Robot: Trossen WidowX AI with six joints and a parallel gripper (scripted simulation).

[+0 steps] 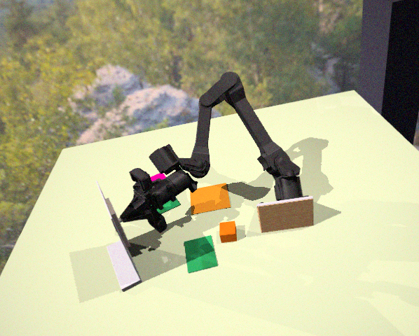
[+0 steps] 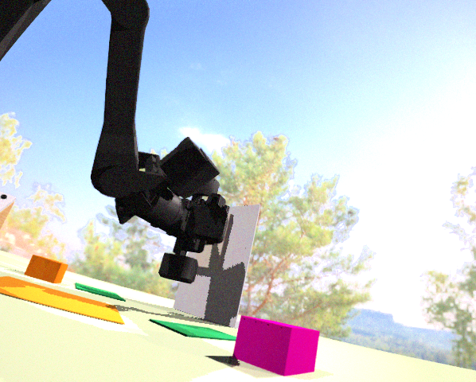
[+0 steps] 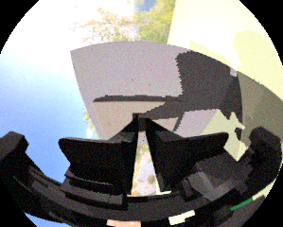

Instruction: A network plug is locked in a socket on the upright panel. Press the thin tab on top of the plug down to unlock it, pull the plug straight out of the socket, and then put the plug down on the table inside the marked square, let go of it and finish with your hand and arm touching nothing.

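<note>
Right now the upright panel is 5 cm below my gripper tip, 2 cm ahead of it and 1 cm to the left of it. Also, from my gripper tip: orange cube (25 cm behind, 13 cm below, 1 cm to the left); network plug (1 cm ahead); orange marked square (23 cm behind, 16 cm to the right, 14 cm below).
</note>
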